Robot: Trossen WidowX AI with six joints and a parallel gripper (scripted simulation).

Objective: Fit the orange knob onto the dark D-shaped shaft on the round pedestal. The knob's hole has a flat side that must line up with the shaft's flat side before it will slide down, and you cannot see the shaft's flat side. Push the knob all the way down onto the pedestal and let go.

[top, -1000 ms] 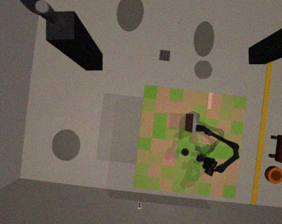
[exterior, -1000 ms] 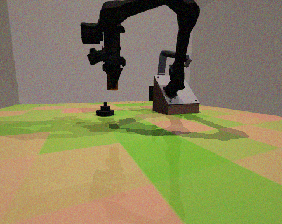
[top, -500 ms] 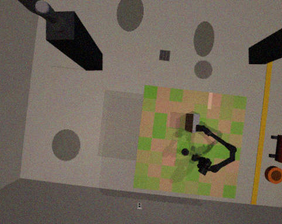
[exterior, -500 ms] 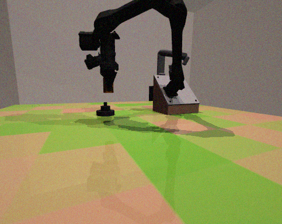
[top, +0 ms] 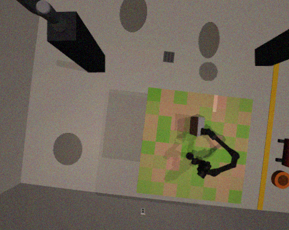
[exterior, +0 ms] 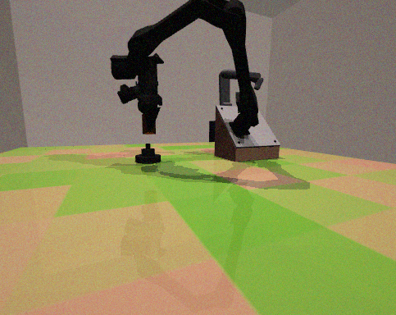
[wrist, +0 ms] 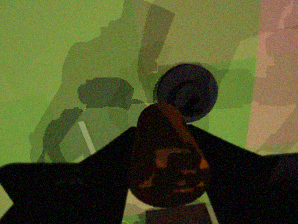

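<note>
Now: the dark pedestal 1 cm behind my gripper tip, 4 cm to the right of it and 7 cm below it. From my gripper tip the other things lie so: orange knob 2 cm above.
</note>
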